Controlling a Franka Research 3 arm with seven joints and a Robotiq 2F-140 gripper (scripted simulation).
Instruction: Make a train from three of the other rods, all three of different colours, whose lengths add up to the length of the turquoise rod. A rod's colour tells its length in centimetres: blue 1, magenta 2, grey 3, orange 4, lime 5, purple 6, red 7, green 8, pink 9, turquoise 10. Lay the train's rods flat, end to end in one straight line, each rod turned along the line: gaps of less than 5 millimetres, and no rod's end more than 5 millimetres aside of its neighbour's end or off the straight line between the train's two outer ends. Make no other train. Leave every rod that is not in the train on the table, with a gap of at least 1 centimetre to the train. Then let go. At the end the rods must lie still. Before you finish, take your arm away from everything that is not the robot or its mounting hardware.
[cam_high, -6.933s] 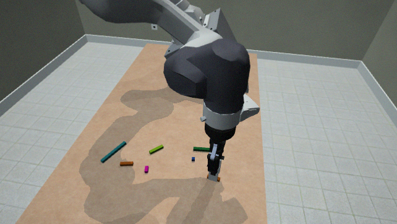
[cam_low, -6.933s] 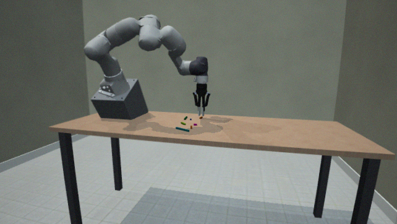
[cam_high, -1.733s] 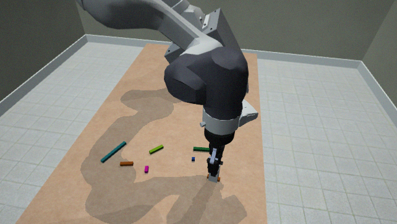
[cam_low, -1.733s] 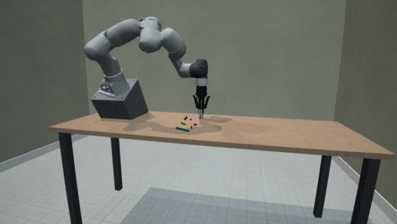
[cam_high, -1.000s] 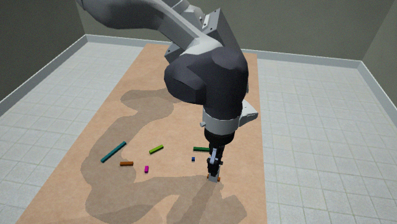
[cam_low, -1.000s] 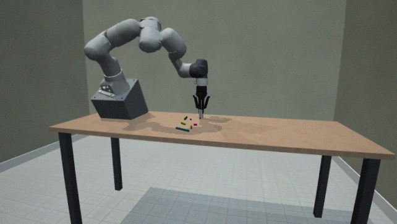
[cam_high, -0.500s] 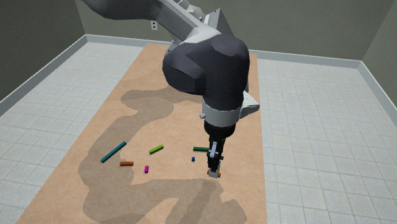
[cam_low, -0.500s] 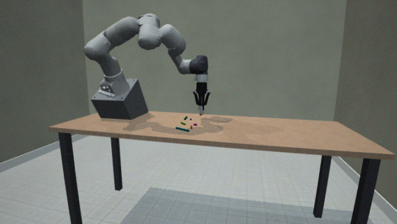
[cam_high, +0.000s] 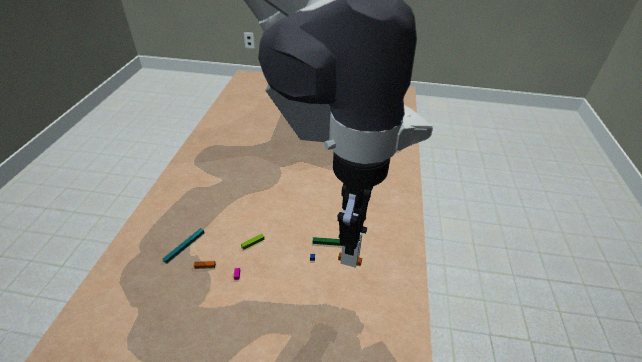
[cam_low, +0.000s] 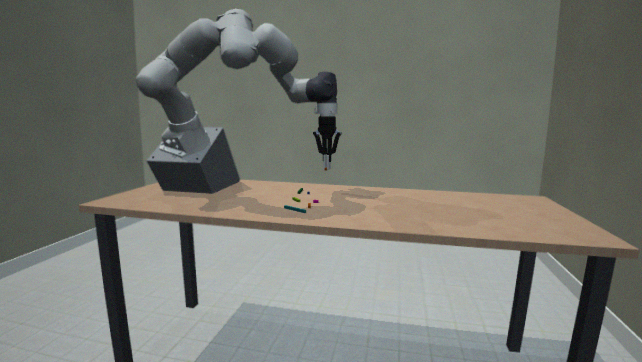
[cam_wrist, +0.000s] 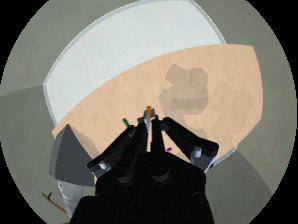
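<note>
Now: hand 60 mm past the blue rod, 80 mm to the left of it and 130 mm above it. From my hand the other things lie so: green rod (110 mm behind, 60 mm to the right, 130 mm below); then magenta rod (20 mm ahead, 210 mm to the right, 130 mm below); then lime rod (60 mm behind, 210 mm to the right, 130 mm below).
</note>
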